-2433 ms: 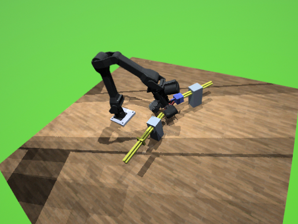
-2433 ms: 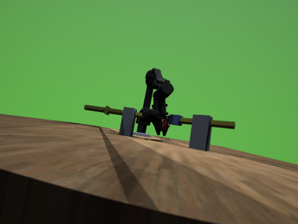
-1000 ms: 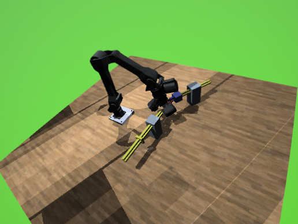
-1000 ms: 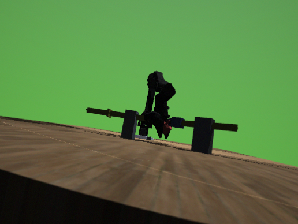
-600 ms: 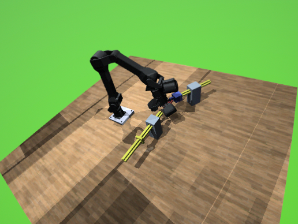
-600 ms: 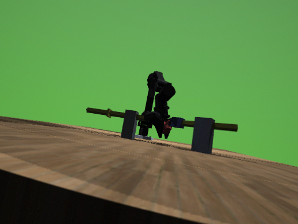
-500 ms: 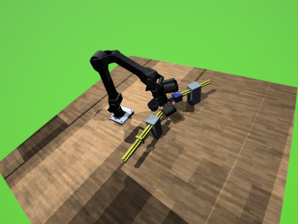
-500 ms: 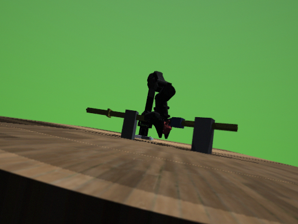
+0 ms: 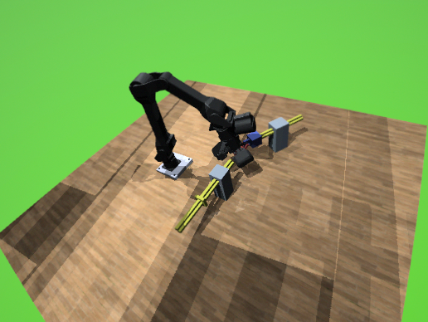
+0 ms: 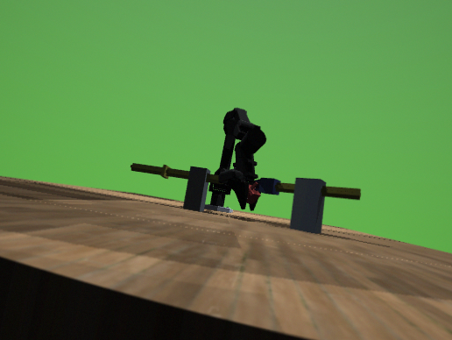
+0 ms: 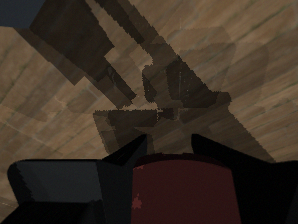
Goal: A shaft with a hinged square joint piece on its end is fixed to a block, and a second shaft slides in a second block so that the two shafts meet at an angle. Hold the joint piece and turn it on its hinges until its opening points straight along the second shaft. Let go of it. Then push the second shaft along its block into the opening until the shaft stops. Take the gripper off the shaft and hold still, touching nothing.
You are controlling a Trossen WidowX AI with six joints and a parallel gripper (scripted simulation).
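Right now my gripper tip is 50 mm below the red joint piece.
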